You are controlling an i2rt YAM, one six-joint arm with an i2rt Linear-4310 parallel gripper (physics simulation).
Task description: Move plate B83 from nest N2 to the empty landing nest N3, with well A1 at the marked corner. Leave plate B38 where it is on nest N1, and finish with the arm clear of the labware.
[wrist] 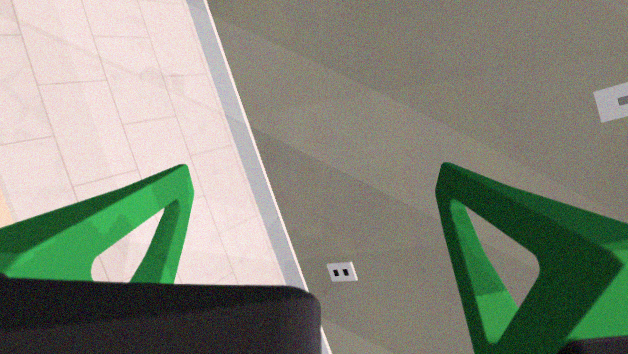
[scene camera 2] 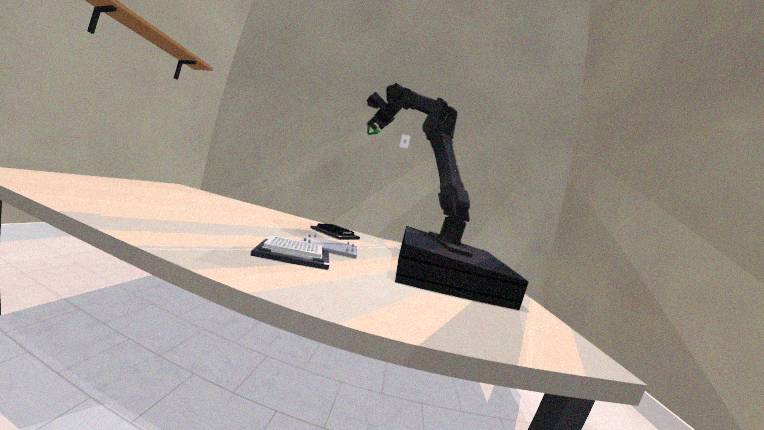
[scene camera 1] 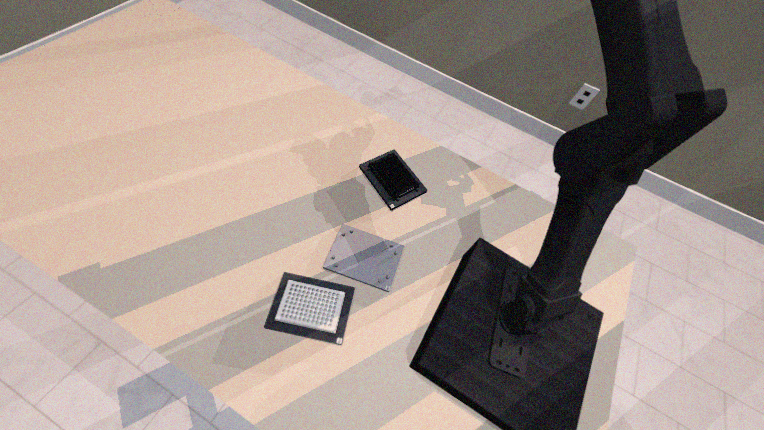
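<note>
A white well plate (scene camera 1: 310,305) (scene camera 2: 292,247) sits on a dark nest (scene camera 1: 345,310) (scene camera 2: 288,260). A black plate (scene camera 1: 395,175) (scene camera 2: 334,230) sits on another dark nest (scene camera 1: 408,197). No plate labels are readable, so I cannot tell which plate is B83 or B38. Between them lies the empty grey nest (scene camera 1: 363,259) (scene camera 2: 342,249), with small pins near its corners and a light mark at one corner. My gripper (scene camera 2: 372,129) (wrist: 314,177) is open and empty, high above the table. The plates and nests do not show in the wrist view.
The arm's black base block (scene camera 1: 502,341) (scene camera 2: 459,272) stands on the table (scene camera 1: 133,133) (scene camera 2: 427,325), to the right of the nests. A wooden wall shelf (scene camera 2: 155,37) is at the upper left in scene camera 2. A wall outlet (scene camera 1: 584,96) (wrist: 342,271) is behind the table.
</note>
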